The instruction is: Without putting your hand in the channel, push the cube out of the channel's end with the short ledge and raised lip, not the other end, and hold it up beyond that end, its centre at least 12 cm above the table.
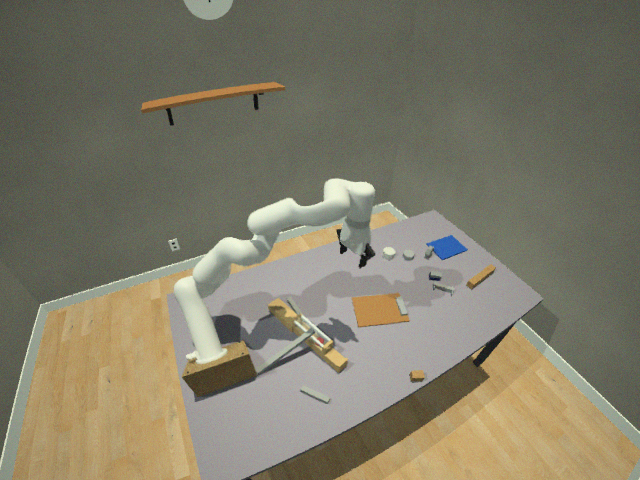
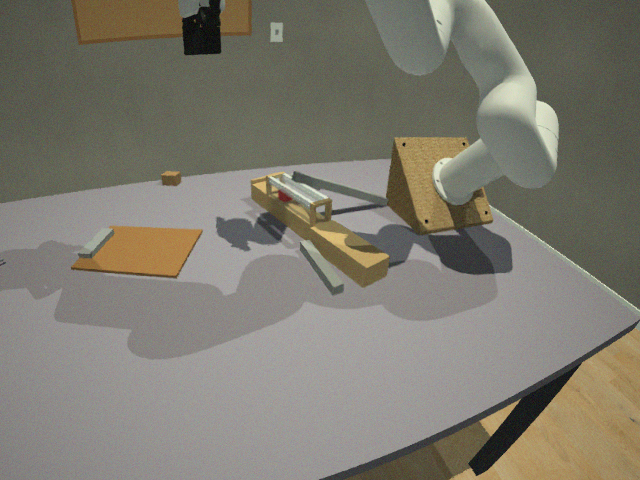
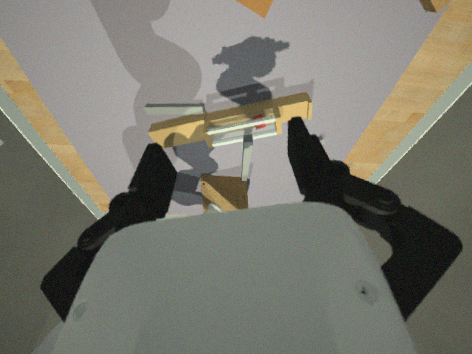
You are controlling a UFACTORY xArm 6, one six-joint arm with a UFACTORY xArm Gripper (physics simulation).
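Note:
The red cube (image 1: 320, 340) (image 2: 284, 195) (image 3: 259, 121) sits inside the wooden channel, under white rails, nearer the short-ledge end. The short ledge (image 1: 336, 360) (image 3: 297, 106) and its raised lip (image 2: 254, 181) are at the end away from the long plain block (image 1: 281, 308) (image 2: 356, 248) (image 3: 175, 129). A long grey bar (image 1: 284, 351) (image 2: 341, 188) (image 3: 246, 157) runs from near the robot base to the channel's side, partly raised. My gripper (image 1: 352, 257) (image 2: 202, 51) (image 3: 226, 147) is open and empty, high above the table and well away from the channel.
A shorter grey bar (image 1: 293, 304) (image 2: 321, 268) (image 3: 175, 108) lies beside the long block; another (image 1: 315, 394) lies nearer the front. An orange mat (image 1: 377, 312) (image 2: 139, 253) bears a grey bar. A small wooden block (image 1: 417, 375) (image 2: 171, 178) is near the edge. The wooden base (image 1: 219, 374) stands left.

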